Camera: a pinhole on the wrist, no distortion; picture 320 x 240 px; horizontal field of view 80.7 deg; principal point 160.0 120.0 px. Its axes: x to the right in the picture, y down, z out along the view. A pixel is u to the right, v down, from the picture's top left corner.
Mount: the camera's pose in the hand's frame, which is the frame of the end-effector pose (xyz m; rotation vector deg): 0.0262 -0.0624 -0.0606 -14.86 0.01 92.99
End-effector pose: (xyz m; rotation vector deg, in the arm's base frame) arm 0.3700 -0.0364 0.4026 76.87 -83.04 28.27
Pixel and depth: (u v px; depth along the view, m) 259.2 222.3 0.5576
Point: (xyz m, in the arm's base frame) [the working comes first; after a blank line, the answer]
In the camera's frame: 0.2937 0.3029 0.5576

-0.1168 -0.1007 0.0332
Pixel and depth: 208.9 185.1 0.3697
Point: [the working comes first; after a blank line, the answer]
In the camera's frame: 0.0960 0.1278 0.3697

0.1608 -0.1572 0.1906
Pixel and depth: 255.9 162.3 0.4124
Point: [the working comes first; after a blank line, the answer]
In the camera's frame: 0.2100 0.0926 0.4124

0.0445 -0.1563 0.2410
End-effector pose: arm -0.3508 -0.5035 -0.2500 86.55 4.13 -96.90
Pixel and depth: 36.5 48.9 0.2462
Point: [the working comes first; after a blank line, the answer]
In the camera's frame: -0.1614 -0.0929 0.2462

-0.6247 -0.5570 -0.3438
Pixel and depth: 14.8 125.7 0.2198
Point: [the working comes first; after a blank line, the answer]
In the camera's frame: -0.1695 0.0067 0.2198

-0.6127 -0.4726 -0.2854
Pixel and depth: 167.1 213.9 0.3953
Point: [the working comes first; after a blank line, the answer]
In the camera's frame: 0.0149 0.1971 0.3953

-0.6006 -0.5374 0.0256
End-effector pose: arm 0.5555 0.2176 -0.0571 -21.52 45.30 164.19
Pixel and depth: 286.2 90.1 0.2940
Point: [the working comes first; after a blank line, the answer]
In the camera's frame: 0.1970 -0.0467 0.2940

0.4650 0.1683 0.1928
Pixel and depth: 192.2 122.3 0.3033
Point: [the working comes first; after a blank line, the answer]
In the camera's frame: 0.0519 0.0037 0.3033

0.5322 0.3018 0.1559
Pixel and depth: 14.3 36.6 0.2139
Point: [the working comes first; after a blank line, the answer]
In the camera's frame: -0.1655 -0.0947 0.2139

0.4676 0.4804 -0.0139
